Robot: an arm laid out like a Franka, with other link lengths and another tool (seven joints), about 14 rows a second.
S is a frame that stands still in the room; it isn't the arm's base.
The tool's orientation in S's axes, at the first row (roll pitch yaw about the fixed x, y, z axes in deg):
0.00, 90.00, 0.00
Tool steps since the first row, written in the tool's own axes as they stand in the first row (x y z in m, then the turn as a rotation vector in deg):
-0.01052, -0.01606, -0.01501, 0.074, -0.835, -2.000
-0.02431, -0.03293, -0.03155, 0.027, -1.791, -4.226
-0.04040, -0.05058, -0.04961, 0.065, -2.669, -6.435
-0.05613, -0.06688, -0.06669, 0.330, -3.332, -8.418
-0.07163, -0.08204, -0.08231, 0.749, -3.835, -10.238
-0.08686, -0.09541, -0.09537, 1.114, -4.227, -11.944
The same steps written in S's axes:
-0.01501, -0.01606, 0.01052, -2.000, -0.835, -0.074
-0.03155, -0.03293, 0.02431, -4.226, -1.791, -0.027
-0.04961, -0.05058, 0.04040, -6.435, -2.669, -0.065
-0.06669, -0.06688, 0.05613, -8.418, -3.332, -0.330
-0.08231, -0.08204, 0.07163, -10.238, -3.835, -0.749
-0.09537, -0.09541, 0.08686, -11.944, -4.227, -1.114

